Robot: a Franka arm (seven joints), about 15 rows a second.
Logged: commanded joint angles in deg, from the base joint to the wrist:
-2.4, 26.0, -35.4, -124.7, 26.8, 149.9, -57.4
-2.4, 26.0, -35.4, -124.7, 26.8, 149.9, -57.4
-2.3, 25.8, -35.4, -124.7, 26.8, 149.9, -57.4
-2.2, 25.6, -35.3, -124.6, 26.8, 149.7, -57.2
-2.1, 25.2, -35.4, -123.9, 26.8, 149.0, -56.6
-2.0, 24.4, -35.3, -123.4, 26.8, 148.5, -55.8
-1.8, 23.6, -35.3, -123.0, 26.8, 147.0, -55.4
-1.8, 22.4, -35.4, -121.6, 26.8, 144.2, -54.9
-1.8, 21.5, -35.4, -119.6, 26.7, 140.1, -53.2
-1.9, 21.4, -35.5, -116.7, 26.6, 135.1, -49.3
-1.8, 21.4, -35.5, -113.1, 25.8, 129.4, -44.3
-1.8, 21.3, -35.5, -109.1, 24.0, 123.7, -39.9
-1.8, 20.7, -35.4, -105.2, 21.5, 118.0, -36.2
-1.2, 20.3, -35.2, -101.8, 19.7, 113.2, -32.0
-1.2, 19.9, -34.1, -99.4, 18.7, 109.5, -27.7
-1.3, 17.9, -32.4, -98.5, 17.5, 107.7, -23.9
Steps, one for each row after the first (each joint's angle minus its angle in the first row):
0.0, 0.0, 0.0, 0.0, 0.0, 0.0, 0.0
0.1, -0.2, 0.0, 0.0, 0.0, 0.0, 0.0
0.2, -0.4, 0.1, 0.1, 0.0, -0.2, 0.2
0.3, -0.8, 0.0, 0.8, 0.0, -0.9, 0.8
0.4, -1.6, 0.1, 1.3, 0.0, -1.4, 1.6
0.6, -2.4, 0.1, 1.7, 0.0, -2.9, 2.0
0.6, -3.6, 0.0, 3.1, 0.0, -5.7, 2.5
0.6, -4.5, 0.0, 5.1, -0.1, -9.8, 4.2
0.5, -4.6, -0.1, 8.0, -0.2, -14.8, 8.1
0.6, -4.6, -0.1, 11.6, -1.0, -20.5, 13.1
0.6, -4.7, -0.1, 15.6, -2.8, -26.2, 17.5
0.6, -5.3, 0.0, 19.5, -5.3, -31.9, 21.2
1.2, -5.7, 0.2, 22.9, -7.1, -36.7, 25.4
1.2, -6.1, 1.3, 25.3, -8.1, -40.4, 29.7
1.1, -8.1, 3.0, 26.2, -9.3, -42.2, 33.5

